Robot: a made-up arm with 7 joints.
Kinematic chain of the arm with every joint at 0, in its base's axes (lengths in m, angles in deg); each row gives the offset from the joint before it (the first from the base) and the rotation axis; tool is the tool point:
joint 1: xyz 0 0 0.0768 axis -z
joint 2: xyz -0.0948 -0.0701 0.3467 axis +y
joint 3: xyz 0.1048 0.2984 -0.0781 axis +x
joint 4: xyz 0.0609 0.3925 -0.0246 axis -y
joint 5: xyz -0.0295 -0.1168 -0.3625 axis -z
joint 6: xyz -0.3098 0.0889 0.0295 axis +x
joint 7: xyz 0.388 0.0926 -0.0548 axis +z
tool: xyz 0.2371 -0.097 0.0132
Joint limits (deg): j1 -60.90..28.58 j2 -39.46..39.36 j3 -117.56..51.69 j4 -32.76..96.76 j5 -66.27..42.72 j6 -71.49..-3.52 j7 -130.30..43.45
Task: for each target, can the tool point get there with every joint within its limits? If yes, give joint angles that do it. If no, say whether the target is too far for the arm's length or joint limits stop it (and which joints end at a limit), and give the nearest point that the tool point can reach.
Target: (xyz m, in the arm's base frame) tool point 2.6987 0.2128 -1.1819
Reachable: no: too far | nearest point 0.8560 0.2048 -0.0851 | short by 2.144 m
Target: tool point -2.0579 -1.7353 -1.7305
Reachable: no: too far | nearest point -0.6735 -0.3627 -0.2495 | short by 2.448 m
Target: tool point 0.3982 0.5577 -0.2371
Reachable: yes | joints 21.56 23.95 -21.69 38.76 -48.74 -62.08 6.36
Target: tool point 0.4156 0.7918 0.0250
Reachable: yes | joints 5.47 29.48 11.21 46.57 -32.63 -19.40 17.97
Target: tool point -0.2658 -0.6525 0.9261
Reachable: no: joint limits stop it (at a limit: joint 1, joint 2, joint 3, joint 7) | nearest point -0.0617 -0.4024 0.6704 | short by 0.412 m
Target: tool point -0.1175 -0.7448 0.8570
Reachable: no: joint limits stop it (at a limit: joint 1, joint 2, joint 3, joint 7) | nearest point 0.0176 -0.4790 0.6426 | short by 0.367 m
